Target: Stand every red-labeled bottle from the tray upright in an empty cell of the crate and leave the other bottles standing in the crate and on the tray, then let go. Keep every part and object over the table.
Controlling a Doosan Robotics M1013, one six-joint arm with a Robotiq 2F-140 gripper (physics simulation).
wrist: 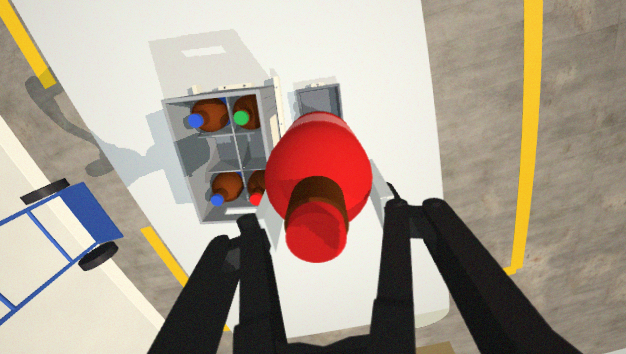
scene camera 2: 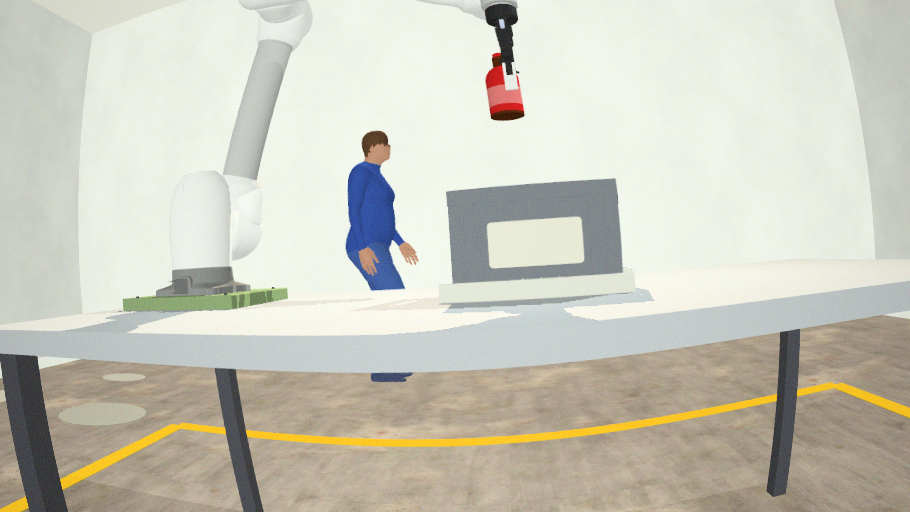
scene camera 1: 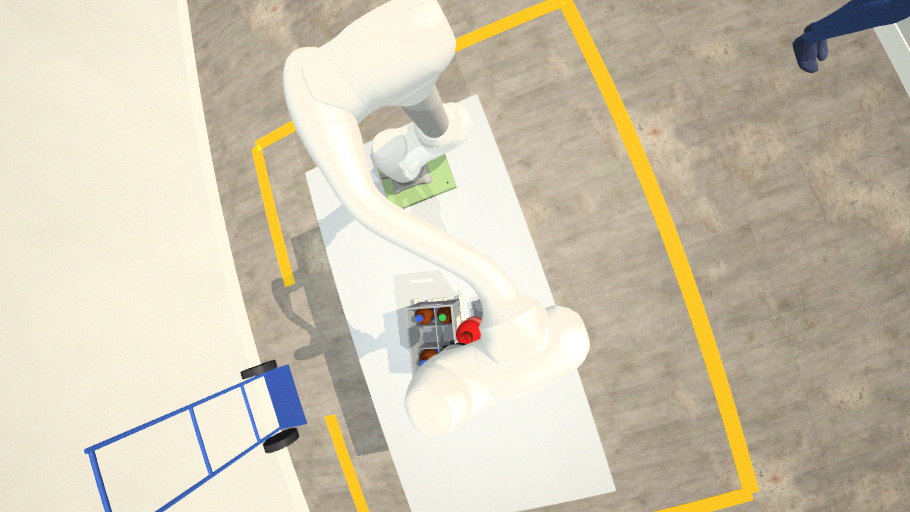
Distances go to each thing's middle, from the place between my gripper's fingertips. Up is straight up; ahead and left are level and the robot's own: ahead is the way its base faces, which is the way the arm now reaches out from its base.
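The red bottle (scene camera 2: 504, 105) is 20 mm behind my hand and 30 mm above it, and going by their middles, it's the nearest to my hand of the things named here. From my hand again, you'd find the green-capped bottle (wrist: 245, 110) 50 mm behind, 140 mm to the right and 330 mm below. The cream rail (scene camera 2: 599, 284) is 20 mm ahead of my hand, 300 mm to the right of it and 400 mm below it. Going by their middles, that rail is the farthest from my hand of the things named here.
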